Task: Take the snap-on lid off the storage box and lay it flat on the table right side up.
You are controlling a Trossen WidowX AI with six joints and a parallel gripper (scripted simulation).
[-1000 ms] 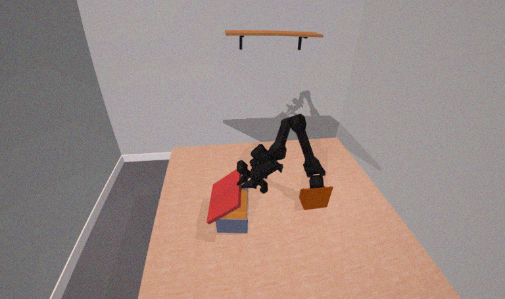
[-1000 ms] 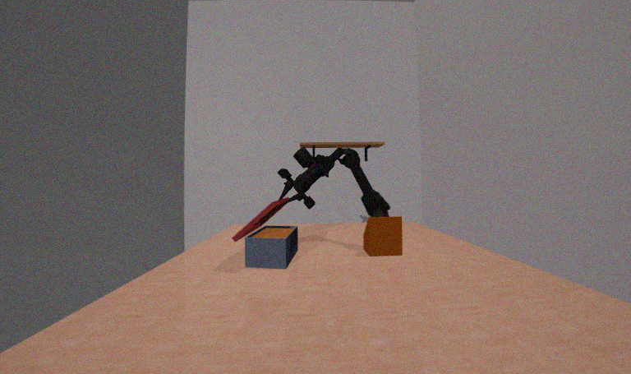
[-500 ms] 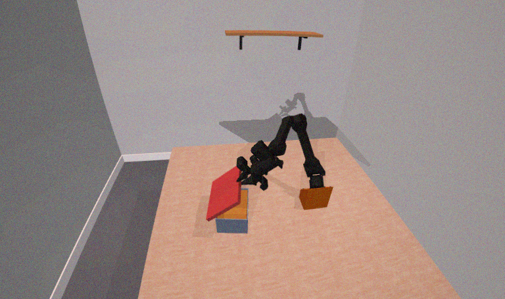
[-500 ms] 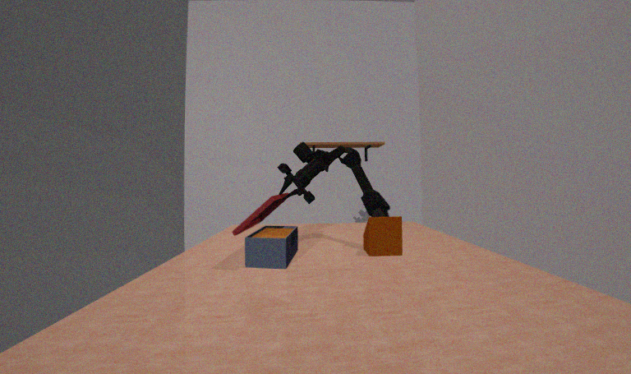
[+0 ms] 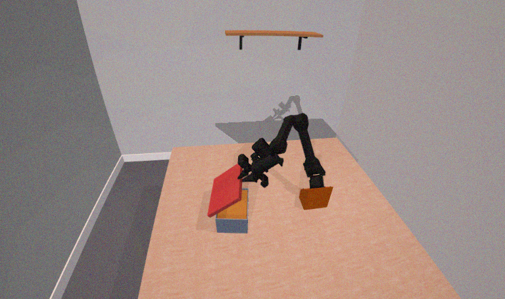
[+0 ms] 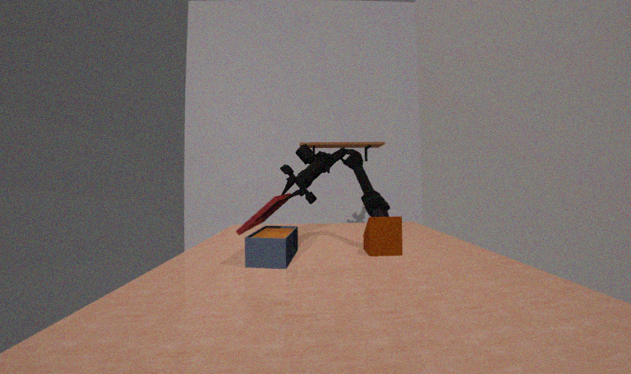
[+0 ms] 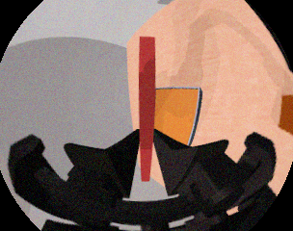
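The red lid is 7 cm ahead of my gripper tip and 5 cm below it. From my gripper tip the other things lie so: storage box: 3 cm ahead, 2 cm to the left, 18 cm below.
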